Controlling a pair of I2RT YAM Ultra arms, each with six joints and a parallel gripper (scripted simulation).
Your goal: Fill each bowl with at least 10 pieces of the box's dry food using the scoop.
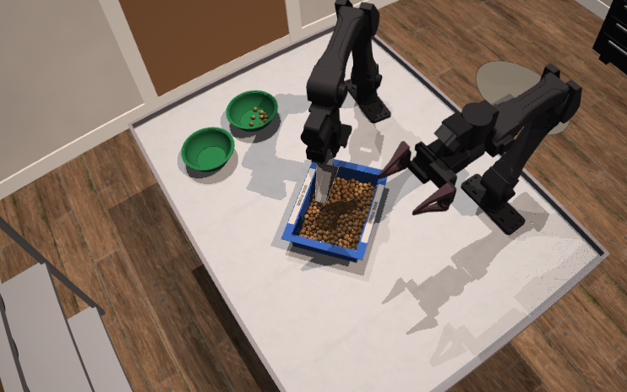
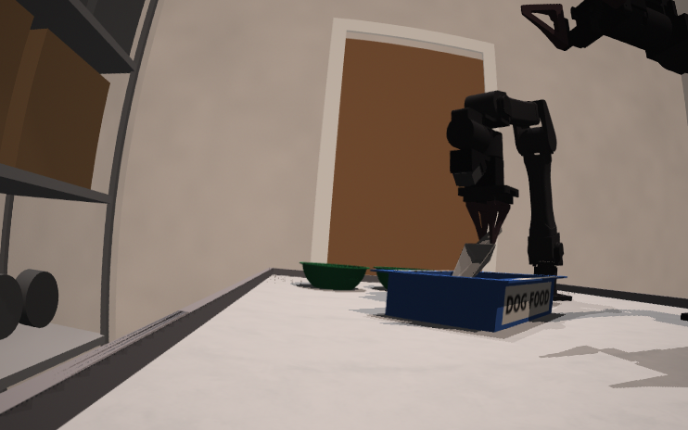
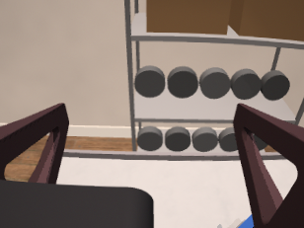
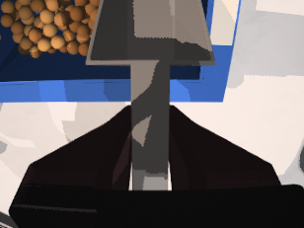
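The grey scoop is 3 cm ahead of my right hand, 2 cm to the left of it and 3 cm below it.
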